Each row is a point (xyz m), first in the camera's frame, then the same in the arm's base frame.
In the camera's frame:
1: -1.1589 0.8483 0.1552
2: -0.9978 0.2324 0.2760
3: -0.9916 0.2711 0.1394
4: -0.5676 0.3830 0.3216
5: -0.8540 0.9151 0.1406
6: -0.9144 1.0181 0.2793
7: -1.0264 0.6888 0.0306
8: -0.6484 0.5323 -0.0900
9: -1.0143 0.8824 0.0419
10: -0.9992 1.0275 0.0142
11: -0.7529 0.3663 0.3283
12: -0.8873 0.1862 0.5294
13: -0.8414 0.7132 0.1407
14: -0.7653 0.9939 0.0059
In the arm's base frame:
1: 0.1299 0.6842 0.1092
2: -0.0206 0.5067 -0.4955
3: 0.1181 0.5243 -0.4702
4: 0.0241 0.0746 -0.3501
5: 0.2037 0.3864 0.1680
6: 0.0673 0.4212 0.2850
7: 0.2594 0.5761 -0.0641
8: 0.4280 0.2256 -0.2392
9: 0.2694 0.5616 0.1294
10: 0.3133 0.5510 0.2708
11: -0.0163 0.2559 -0.3623
12: -0.2543 0.3537 -0.5195
13: 0.1861 0.3747 -0.0331
14: 0.3588 0.3223 0.2318

